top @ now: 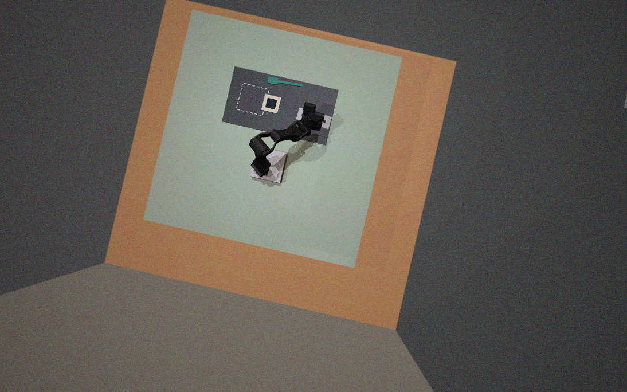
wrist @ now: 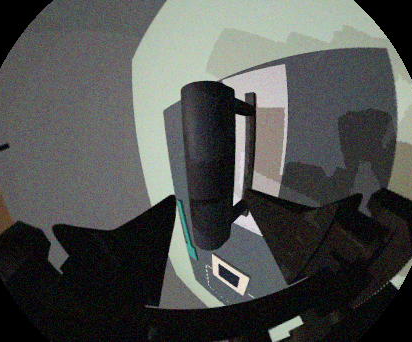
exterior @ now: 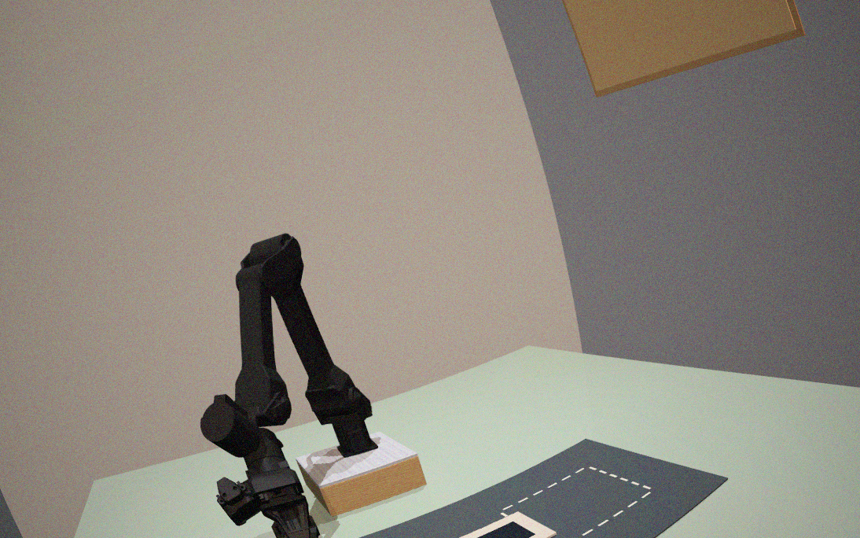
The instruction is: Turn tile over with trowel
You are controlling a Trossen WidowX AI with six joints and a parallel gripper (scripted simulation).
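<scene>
The dark mat lies 200 mm to the left of my gripper tip, 90 mm below it and 10 mm ahead of it. Also, from my gripper tip: tile (250 mm to the left, 60 mm below); then teal trowel (230 mm to the left, 140 mm ahead, 60 mm below).
</scene>
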